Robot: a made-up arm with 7 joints.
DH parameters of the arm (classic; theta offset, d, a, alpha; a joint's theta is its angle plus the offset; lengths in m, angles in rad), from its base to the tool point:
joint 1: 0 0.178 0 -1.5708
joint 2: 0 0 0 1.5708
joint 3: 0 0.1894 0.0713 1.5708
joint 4: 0 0 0.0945 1.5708
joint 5: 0 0.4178 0 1.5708
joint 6: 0 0 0.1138 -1.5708
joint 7: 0 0.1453 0 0
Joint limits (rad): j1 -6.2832..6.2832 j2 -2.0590..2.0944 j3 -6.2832..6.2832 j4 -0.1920..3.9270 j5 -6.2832..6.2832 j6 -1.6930..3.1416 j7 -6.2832..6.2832
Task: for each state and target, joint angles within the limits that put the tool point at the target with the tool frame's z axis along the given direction. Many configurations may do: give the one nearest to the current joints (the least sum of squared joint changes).
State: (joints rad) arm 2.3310 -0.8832 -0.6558 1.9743 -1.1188 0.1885 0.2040
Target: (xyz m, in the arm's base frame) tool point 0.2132 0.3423 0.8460 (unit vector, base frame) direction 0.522 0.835 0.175
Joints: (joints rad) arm 2.3626 -0.5759 -0.7339 1.9711 -1.0500 0.6555 0.2040
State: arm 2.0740 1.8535 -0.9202 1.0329 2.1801 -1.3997 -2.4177
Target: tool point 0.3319 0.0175 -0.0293 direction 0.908 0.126 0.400
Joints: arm 2.0497 1.8804 -0.4308 0.6499 1.7578 -1.1706 -2.4177
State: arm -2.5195 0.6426 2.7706 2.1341 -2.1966 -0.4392 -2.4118
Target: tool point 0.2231 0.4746 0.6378 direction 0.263 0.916 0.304
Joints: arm -2.2315 -0.1015 3.0496 2.2012 -1.9315 -0.4786 -2.4118
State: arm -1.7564 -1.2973 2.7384 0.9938 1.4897 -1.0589 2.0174
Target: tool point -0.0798 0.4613 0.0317 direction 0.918 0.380 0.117
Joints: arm -1.0934 -1.0866 3.1124 1.7259 1.5731 -1.6866 2.0174
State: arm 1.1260 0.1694 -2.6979 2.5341 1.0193 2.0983 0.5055
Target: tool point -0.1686 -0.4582 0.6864 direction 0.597 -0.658 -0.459
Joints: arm 0.8057 0.0218 -3.0246 2.1826 1.0817 1.7093 0.5055
